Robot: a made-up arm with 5 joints. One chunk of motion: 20 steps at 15 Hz.
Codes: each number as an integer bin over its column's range. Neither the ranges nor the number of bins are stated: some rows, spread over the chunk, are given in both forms.
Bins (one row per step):
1: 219 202 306 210 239
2: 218 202 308 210 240
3: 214 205 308 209 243
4: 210 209 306 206 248
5: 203 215 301 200 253
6: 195 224 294 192 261
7: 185 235 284 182 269
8: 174 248 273 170 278
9: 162 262 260 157 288
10: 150 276 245 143 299
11: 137 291 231 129 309
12: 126 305 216 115 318
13: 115 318 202 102 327
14: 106 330 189 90 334
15: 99 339 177 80 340
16: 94 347 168 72 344
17: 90 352 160 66 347
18: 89 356 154 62 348
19: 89 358 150 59 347
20: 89 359 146 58 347
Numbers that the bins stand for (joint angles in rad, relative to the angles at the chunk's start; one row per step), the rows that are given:
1: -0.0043 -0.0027 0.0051 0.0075 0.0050
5: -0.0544 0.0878 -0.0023 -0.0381 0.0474
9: -0.1828 0.4153 -0.0633 -0.2341 0.1536
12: -0.2955 0.7149 -0.1287 -0.4256 0.2446
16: -0.3957 1.0075 -0.2001 -0.6217 0.3234
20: -0.4113 1.0911 -0.2329 -0.6855 0.3325
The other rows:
2: -0.0074 -0.0027 0.0081 0.0075 0.0080
3: -0.0199 0.0182 0.0081 0.0030 0.0171
4: -0.0325 0.0460 0.0051 -0.0107 0.0323
6: -0.0794 0.1505 -0.0127 -0.0745 0.0717
7: -0.1107 0.2272 -0.0276 -0.1201 0.0959
8: -0.1452 0.3177 -0.0440 -0.1749 0.1232
10: -0.2203 0.5128 -0.0856 -0.2980 0.1869
11: -0.2610 0.6173 -0.1064 -0.3618 0.2173
13: -0.3299 0.8054 -0.1496 -0.4849 0.2719
14: -0.3581 0.8890 -0.1689 -0.5396 0.2931
15: -0.3800 0.9517 -0.1868 -0.5852 0.3113
17: -0.4082 1.0423 -0.2120 -0.6491 0.3325
18: -0.4113 1.0702 -0.2210 -0.6673 0.3356
19: -0.4113 1.0841 -0.2269 -0.6810 0.3325

